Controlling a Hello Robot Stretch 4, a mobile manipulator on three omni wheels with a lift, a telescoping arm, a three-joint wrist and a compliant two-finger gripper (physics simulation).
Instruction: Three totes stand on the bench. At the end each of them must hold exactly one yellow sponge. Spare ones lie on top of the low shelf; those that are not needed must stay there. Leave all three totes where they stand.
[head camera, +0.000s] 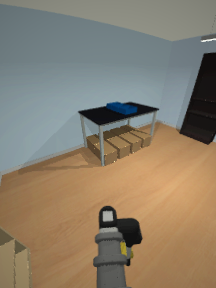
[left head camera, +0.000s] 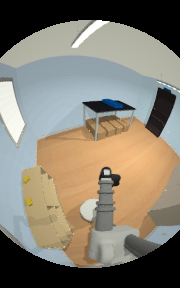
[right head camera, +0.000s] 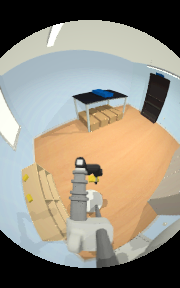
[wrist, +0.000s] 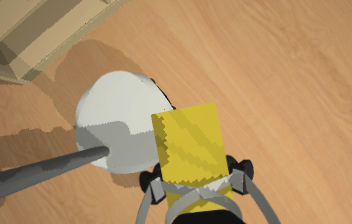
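Pixels of known places: gripper, fingertip midpoint: (head camera: 125, 251) (wrist: 195, 171); robot's base at its link origin: (left head camera: 92, 209) (right head camera: 90, 200) (wrist: 133, 122).
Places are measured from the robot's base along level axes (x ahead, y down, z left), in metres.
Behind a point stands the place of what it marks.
My gripper (wrist: 195, 171) {z -0.087, x 0.266, y -0.736 m} is shut on a yellow sponge (wrist: 190, 137) {z -0.044, x 0.266, y -0.781 m} (right head camera: 93, 178) {z -0.068, x 0.258, y -0.781 m}, which sticks out beyond the fingertips above the floor. Two yellow sponges lie apart on top of the low shelf: one sponge (left head camera: 26, 179) {z 0.960, x 0.187, y -0.622 m} (right head camera: 25, 177) {z 0.958, x 0.191, y -0.620 m} near its far end, the other sponge (left head camera: 28, 201) {z 0.797, x -0.091, y -0.628 m} (right head camera: 29, 198) {z 0.781, x -0.097, y -0.627 m} nearer me. The low shelf (left head camera: 36, 222) {z 0.647, x -0.333, y -0.583 m} (right head camera: 40, 215) {z 0.600, x -0.293, y -0.583 m} stands at the left. The bench (head camera: 100, 116) {z 0.040, x 2.075, y -0.887 m} (left head camera: 94, 105) {z 0.115, x 2.140, y -0.887 m} stands across the room with blue totes (head camera: 121, 108) {z -0.362, x 2.214, y -0.982 m} (left head camera: 112, 103) {z -0.368, x 2.203, y -0.976 m} (right head camera: 102, 93) {z -0.377, x 2.187, y -0.968 m} close together on its black top. Their insides and exact number cannot be made out.
Cardboard boxes (head camera: 119, 146) {z -0.320, x 2.036, y -0.243 m} (left head camera: 105, 128) {z -0.254, x 2.060, y -0.218 m} stand under the bench between its legs. A tall dark shelf unit (head camera: 193, 95) {z -2.415, x 3.024, y -1.080 m} stands at the right, with something blue (left head camera: 167, 90) {z -2.584, x 2.641, y -2.015 m} (right head camera: 160, 74) {z -2.582, x 2.636, y -2.053 m} on top. A grey cabinet (left head camera: 169, 212) {z -1.203, x -0.305, y -0.555 m} is at the right edge. My white round base (wrist: 120, 97) {z 0.097, x 0.013, y -0.187 m} shows below.
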